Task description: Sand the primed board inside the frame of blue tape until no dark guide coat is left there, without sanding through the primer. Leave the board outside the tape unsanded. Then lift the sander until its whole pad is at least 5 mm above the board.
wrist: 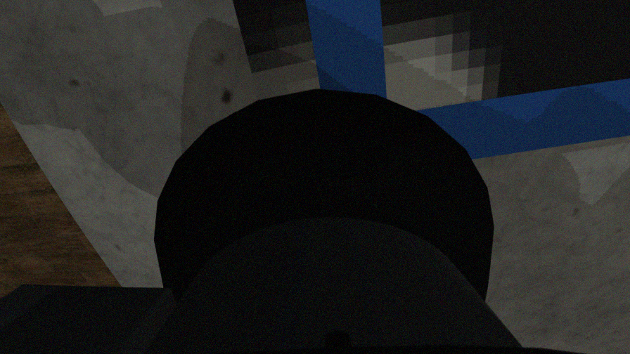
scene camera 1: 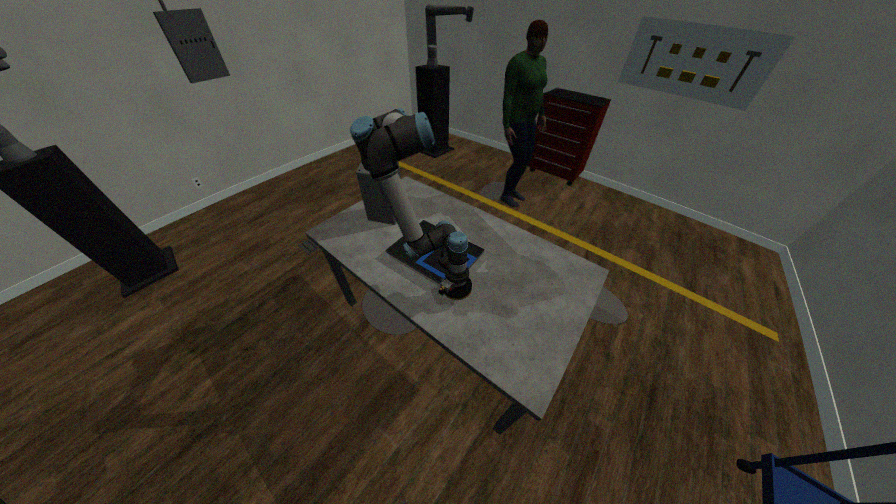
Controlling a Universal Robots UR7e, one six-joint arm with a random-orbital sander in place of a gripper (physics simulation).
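Observation:
The sander [scene camera 1: 459,288] [wrist: 320,165] is at the near corner of the board; its black pad hides the tape corner in the wrist view. Whether the pad touches the board cannot be told. The board [scene camera 1: 395,252] [wrist: 565,40] is dark over much of what shows. Inside the blue tape [scene camera 1: 431,269] [wrist: 350,45], a pale patch [wrist: 417,75] with grey stepped edges lies beside the corner. Outside the left tape strip, the board's dark coat [wrist: 272,25] turns grey and pale towards the pad. The sander has no fingers.
The board lies on a grey table [scene camera 1: 520,351] [wrist: 555,260]. A grey box [scene camera 1: 375,197] stands by the arm's base. A person [scene camera 1: 526,94] in green stands beyond the yellow floor line [scene camera 1: 582,243], near a red tool cabinet [scene camera 1: 571,134].

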